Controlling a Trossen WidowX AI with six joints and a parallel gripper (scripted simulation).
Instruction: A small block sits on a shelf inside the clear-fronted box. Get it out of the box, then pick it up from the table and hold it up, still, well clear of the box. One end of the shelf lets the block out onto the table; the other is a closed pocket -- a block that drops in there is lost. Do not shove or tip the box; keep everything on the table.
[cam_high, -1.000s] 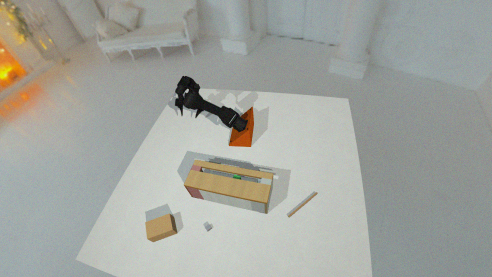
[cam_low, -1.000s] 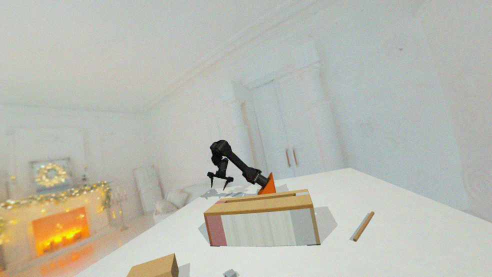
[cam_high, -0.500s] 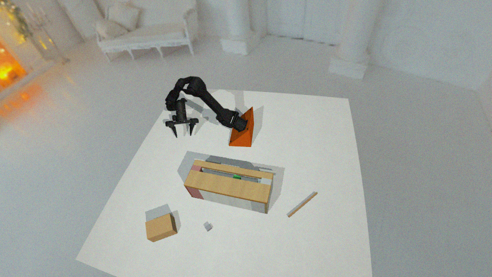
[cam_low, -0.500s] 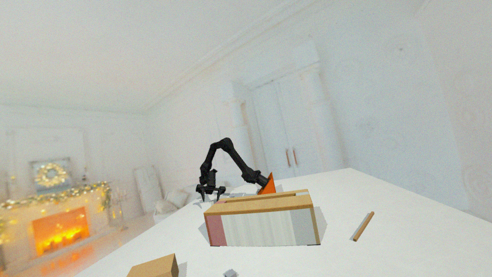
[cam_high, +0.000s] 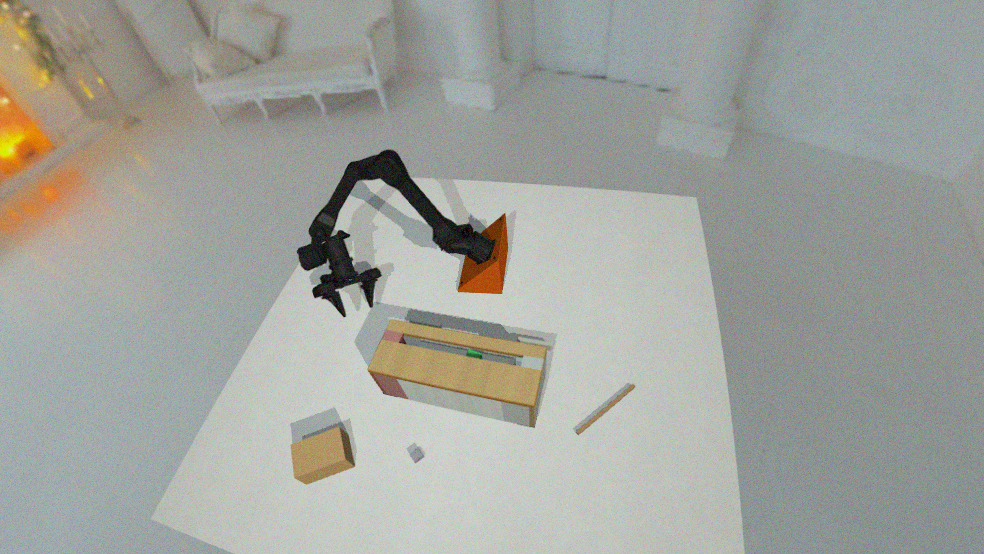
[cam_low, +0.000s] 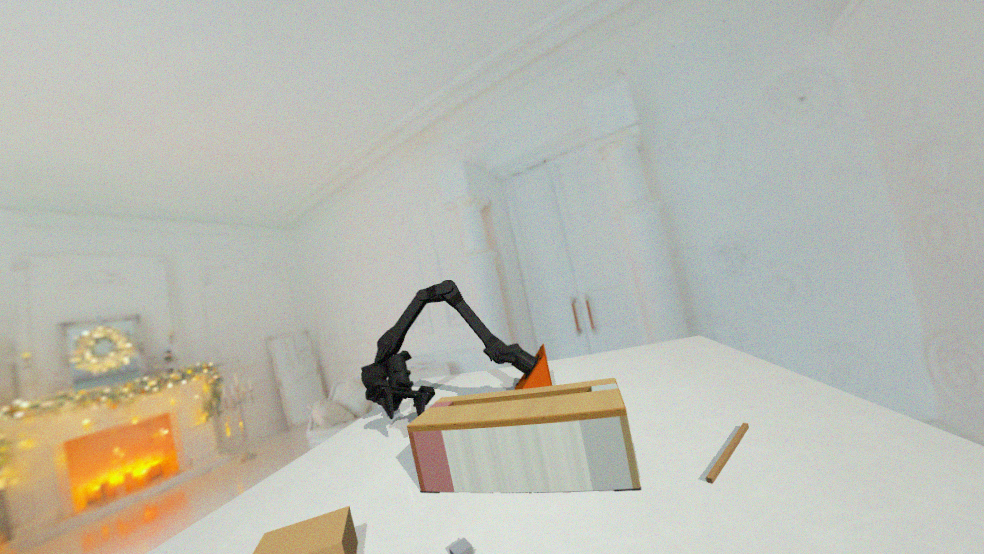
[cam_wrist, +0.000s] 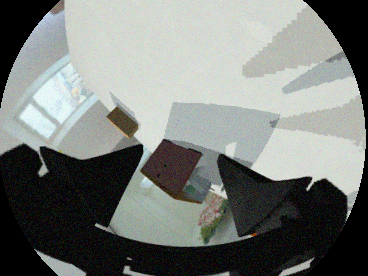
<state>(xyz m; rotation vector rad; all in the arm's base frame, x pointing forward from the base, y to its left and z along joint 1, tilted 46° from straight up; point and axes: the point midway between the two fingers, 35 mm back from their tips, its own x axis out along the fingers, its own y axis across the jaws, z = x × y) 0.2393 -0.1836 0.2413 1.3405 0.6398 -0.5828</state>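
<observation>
Right now my gripper tip is 360 mm to the right of the green block, 60 mm short of it and 20 mm below it. Round my gripper tip: tan box (370 mm ahead, 90 mm to the left, 40 mm below); grey cube (290 mm to the left, 290 mm ahead, 60 mm below); wooden stick (680 mm to the left, 60 mm below, 60 mm ahead).
</observation>
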